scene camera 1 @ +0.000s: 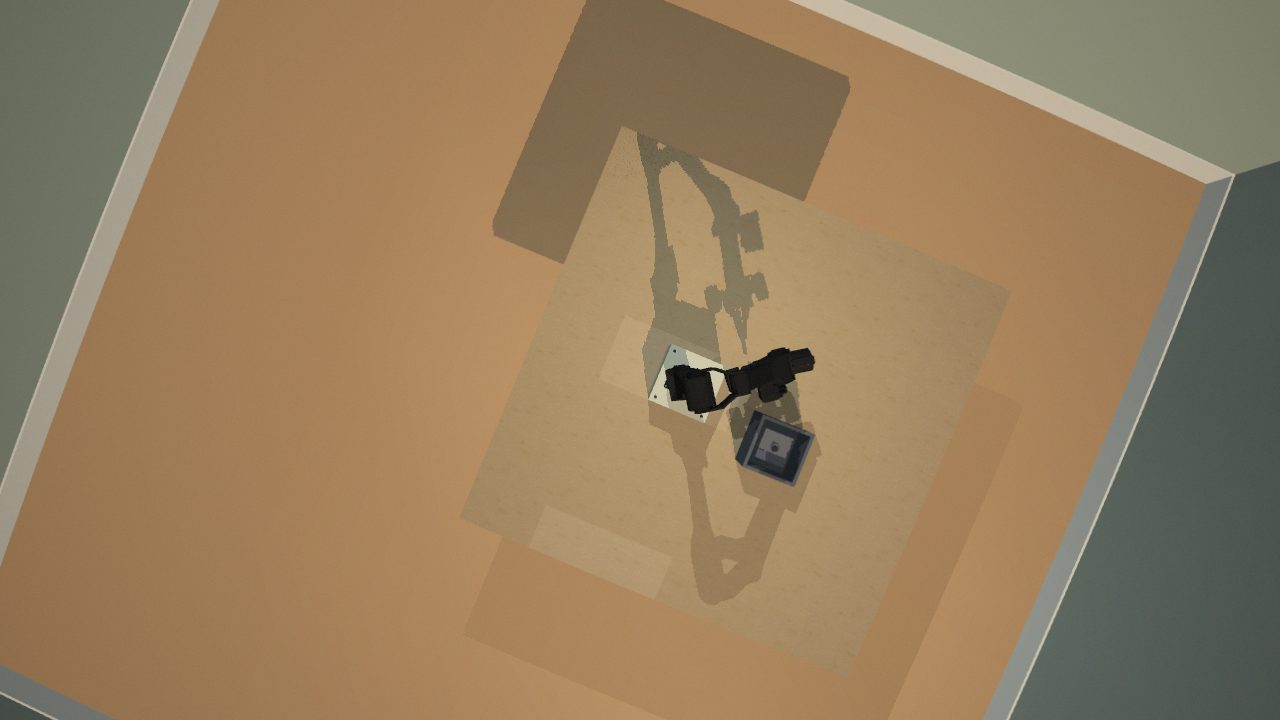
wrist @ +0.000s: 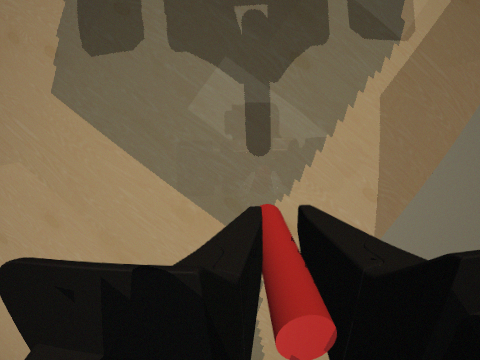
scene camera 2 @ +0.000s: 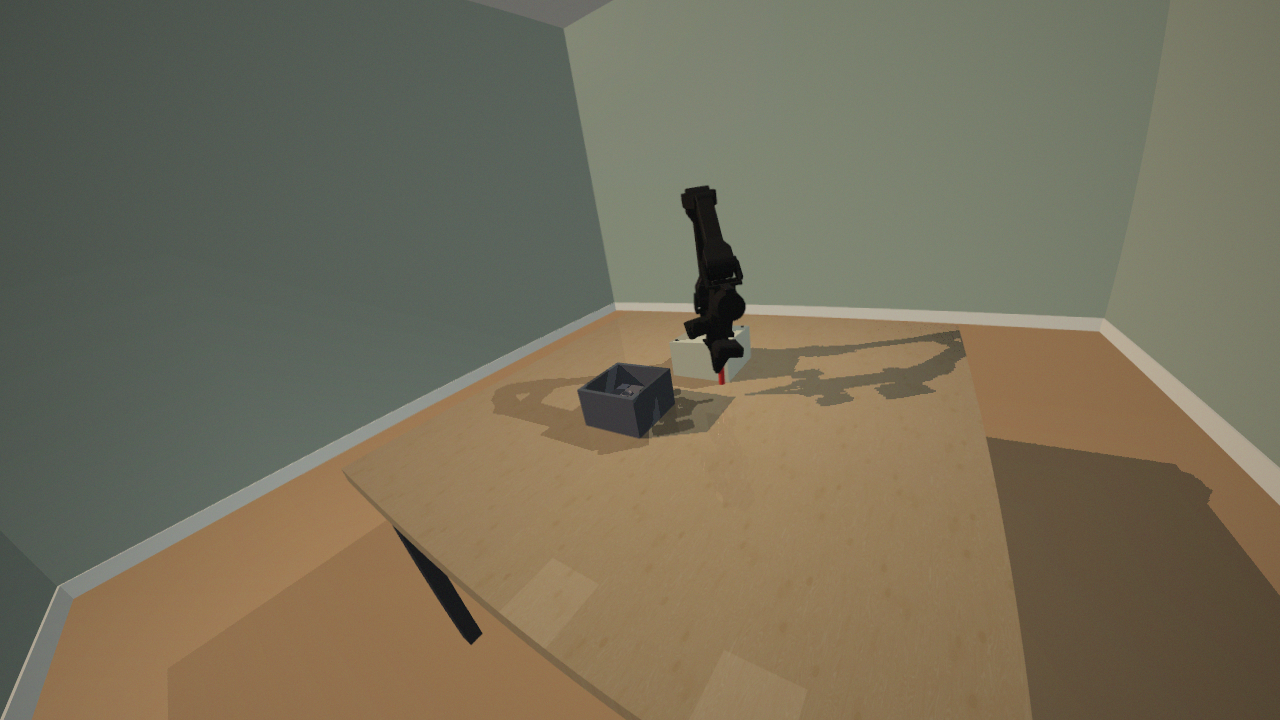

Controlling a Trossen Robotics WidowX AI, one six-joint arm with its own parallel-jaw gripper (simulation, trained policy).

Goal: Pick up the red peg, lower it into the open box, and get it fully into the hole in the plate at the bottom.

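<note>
Scene camera 1 shows a grey plate [scene camera 1: 771,446] and a dark box [scene camera 1: 803,440]. In scene camera 2 the box [scene camera 2: 634,416] is visible, as is the gripper [scene camera 2: 716,371]. The wrist view shows the gripper [wrist: 279,218]; the dark box is out of frame in the wrist view, and the grey plate is out of frame in the wrist view as well.
</note>
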